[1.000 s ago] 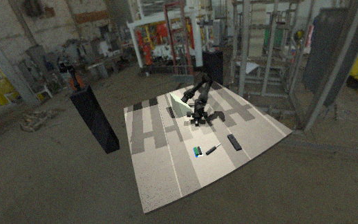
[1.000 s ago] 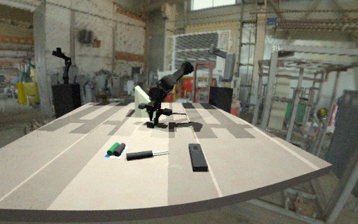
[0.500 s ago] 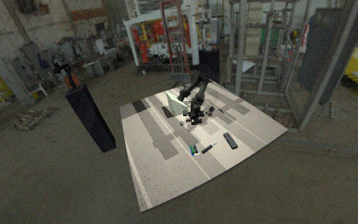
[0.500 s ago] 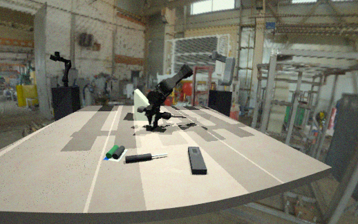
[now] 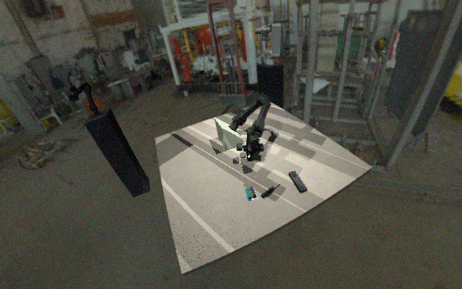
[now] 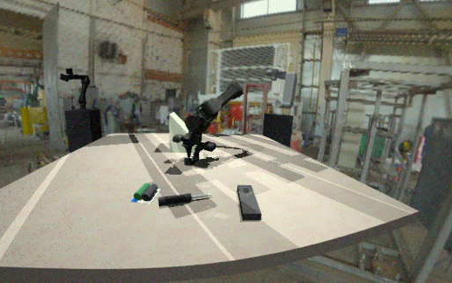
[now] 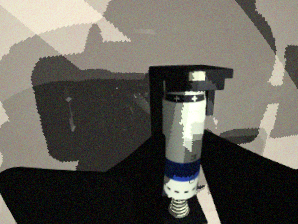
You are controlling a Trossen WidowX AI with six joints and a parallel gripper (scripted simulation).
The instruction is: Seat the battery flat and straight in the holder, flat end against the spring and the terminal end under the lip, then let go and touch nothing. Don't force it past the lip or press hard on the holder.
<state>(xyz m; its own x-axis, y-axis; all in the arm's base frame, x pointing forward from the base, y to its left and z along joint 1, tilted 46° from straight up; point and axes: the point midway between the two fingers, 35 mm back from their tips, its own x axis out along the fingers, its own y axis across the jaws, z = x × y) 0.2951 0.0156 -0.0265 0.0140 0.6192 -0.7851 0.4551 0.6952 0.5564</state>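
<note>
My gripper tip is 1 cm below the grey battery. Round my gripper tip: black remote (37 cm ahead, 13 cm to the left, 1 cm above); screwdriver (33 cm ahead, 3 cm to the right); blister card (29 cm ahead, 15 cm to the right).
</note>
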